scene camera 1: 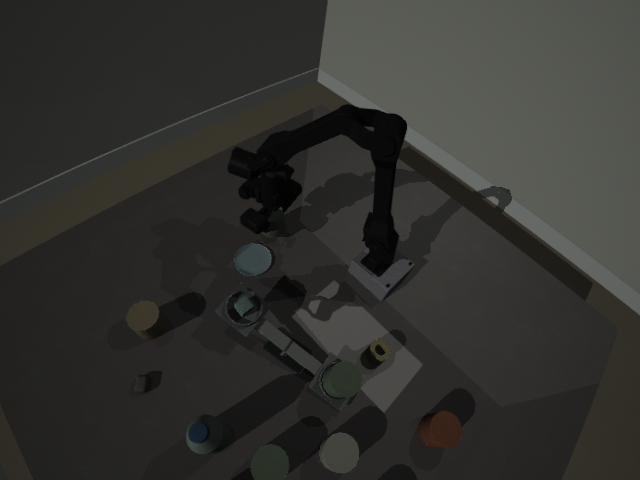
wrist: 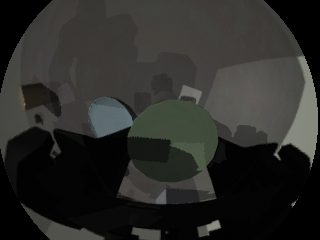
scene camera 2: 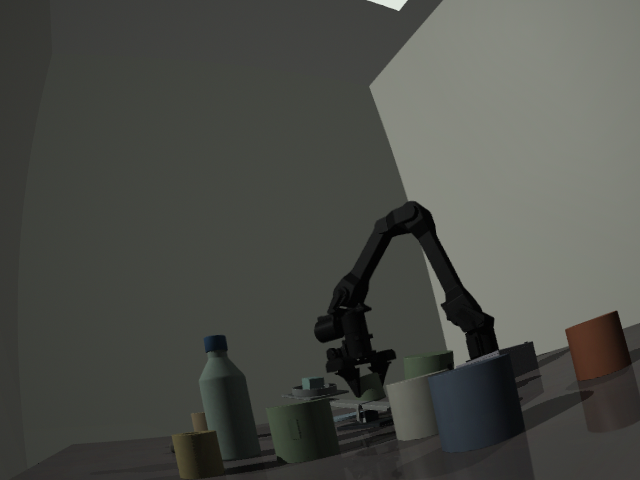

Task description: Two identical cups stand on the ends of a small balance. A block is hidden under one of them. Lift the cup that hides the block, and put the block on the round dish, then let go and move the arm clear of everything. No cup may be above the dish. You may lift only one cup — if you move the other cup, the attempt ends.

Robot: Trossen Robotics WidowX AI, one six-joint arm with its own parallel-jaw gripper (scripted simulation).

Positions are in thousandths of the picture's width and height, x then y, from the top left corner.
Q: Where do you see a round light-blue dish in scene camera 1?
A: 396, 541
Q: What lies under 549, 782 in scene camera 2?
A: The gripper.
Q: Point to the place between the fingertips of the gripper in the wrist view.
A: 530, 544
